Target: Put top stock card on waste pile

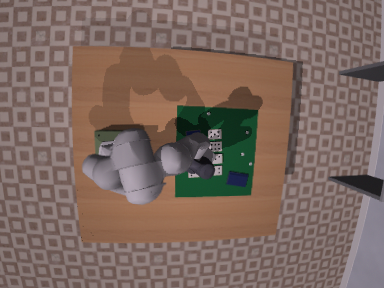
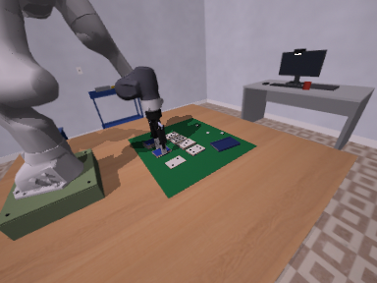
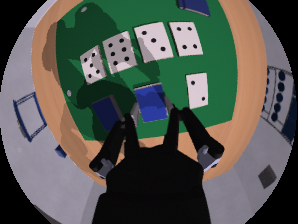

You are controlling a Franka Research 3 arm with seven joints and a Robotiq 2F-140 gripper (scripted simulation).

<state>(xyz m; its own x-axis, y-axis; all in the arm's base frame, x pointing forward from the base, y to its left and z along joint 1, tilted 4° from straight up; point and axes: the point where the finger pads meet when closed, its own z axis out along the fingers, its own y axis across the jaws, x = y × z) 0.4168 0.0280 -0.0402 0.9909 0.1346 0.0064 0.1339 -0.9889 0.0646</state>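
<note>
My hand is 30 mm above the blue-backed card. Round my hand: green mat 160 mm ahead, 20 mm to the left, 50 mm below.
</note>
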